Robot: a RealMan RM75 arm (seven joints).
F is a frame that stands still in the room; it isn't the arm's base.
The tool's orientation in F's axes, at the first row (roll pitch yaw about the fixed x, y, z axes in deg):
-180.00, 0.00, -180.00
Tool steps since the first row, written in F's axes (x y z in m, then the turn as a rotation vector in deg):
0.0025, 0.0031, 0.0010, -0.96, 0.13, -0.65
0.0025, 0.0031, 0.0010, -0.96, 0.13, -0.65
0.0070, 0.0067, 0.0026, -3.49, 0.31, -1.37
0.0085, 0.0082, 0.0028, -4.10, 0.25, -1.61
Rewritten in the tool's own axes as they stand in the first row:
-0.0025, 0.0031, -0.0010, 0.96, 0.13, 0.65
-0.0025, 0.0031, -0.0010, 0.96, 0.13, 0.65
-0.0070, 0.0067, -0.0026, 3.49, 0.31, 1.37
-0.0085, 0.0082, -0.0028, 4.10, 0.25, 1.61

